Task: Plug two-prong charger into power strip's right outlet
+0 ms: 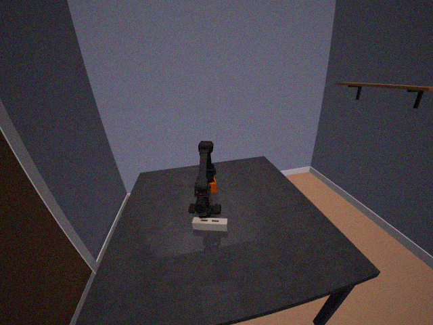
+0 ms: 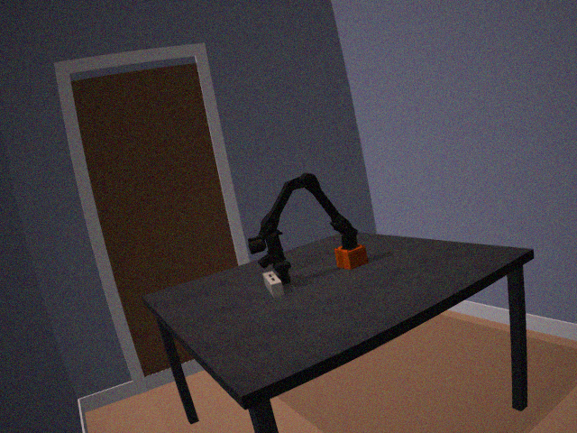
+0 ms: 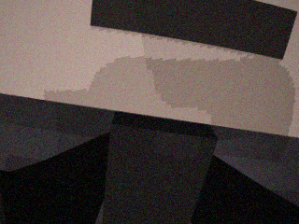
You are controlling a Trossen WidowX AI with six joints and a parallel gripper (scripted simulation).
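The two-prong charger lies 10 mm ahead of my gripper tip, 10 mm to the right of it and 10 mm above it.
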